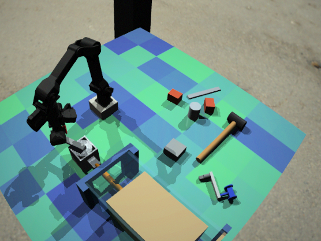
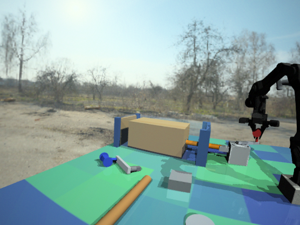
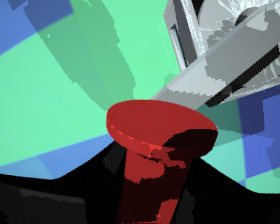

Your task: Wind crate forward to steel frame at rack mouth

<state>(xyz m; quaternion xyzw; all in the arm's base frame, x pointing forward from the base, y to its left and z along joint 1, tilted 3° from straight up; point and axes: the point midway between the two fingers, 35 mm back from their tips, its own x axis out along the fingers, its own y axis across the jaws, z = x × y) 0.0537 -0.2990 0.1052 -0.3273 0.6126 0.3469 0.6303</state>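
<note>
My gripper tip is now 40 mm short of the red-knobbed crank, 10 mm to the right of it and 10 mm above it. The rest, counted from my gripper tip: grey winch 80 mm ahead, 30 mm to the left, 80 mm below; then red knob 20 mm above; then blue frame 260 mm ahead, 20 mm to the left, 10 mm below.
</note>
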